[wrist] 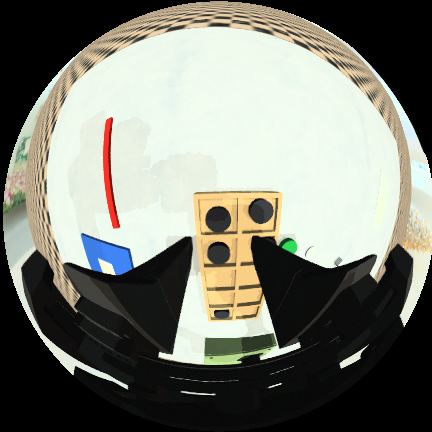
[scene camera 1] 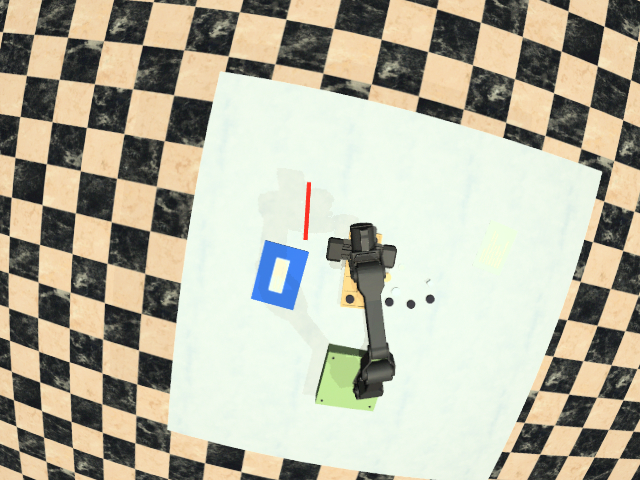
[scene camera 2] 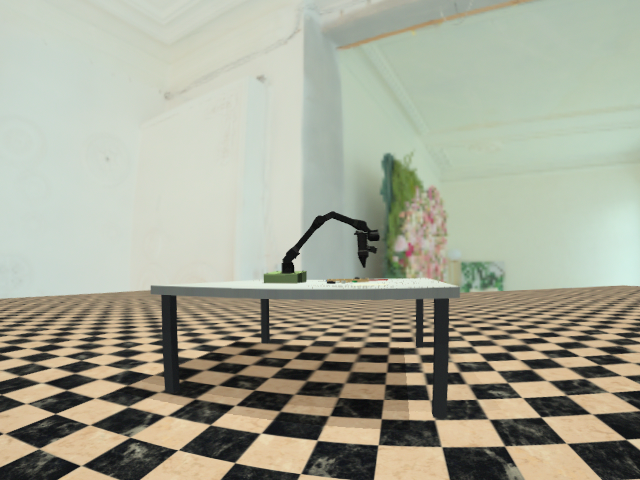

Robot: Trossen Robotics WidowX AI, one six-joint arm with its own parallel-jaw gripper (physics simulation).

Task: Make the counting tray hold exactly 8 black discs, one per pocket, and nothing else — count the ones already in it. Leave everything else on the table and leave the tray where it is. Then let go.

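The wooden counting tray (scene camera 1: 350, 284) (wrist: 237, 194) has two columns of pockets. In the wrist view its far row holds two black discs, one at left (wrist: 218, 219) and one at right (wrist: 261, 211). The second row holds a black disc (wrist: 219, 253) at left, and another dark disc shows partly behind the right finger. A black disc (scene camera 1: 349, 299) (wrist: 221, 314) lies in the near left pocket. Visible pockets between are empty. Three loose black discs (scene camera 1: 389, 301) (scene camera 1: 410, 304) (scene camera 1: 430, 299) lie right of the tray. My gripper (scene camera 1: 362, 252) (scene camera 2: 364, 264) (wrist: 221, 241) is partly open and empty, above the tray.
A green disc (wrist: 289, 246), a white disc (scene camera 1: 395, 290) (wrist: 311, 251) and a small grey piece (scene camera 1: 428, 280) (wrist: 338, 261) lie right of the tray. A blue frame (scene camera 1: 260, 279) (wrist: 95, 247) and red bar (scene camera 1: 307, 210) (wrist: 107, 170) lie left. A pale yellow pad (scene camera 1: 495, 248) lies far right.
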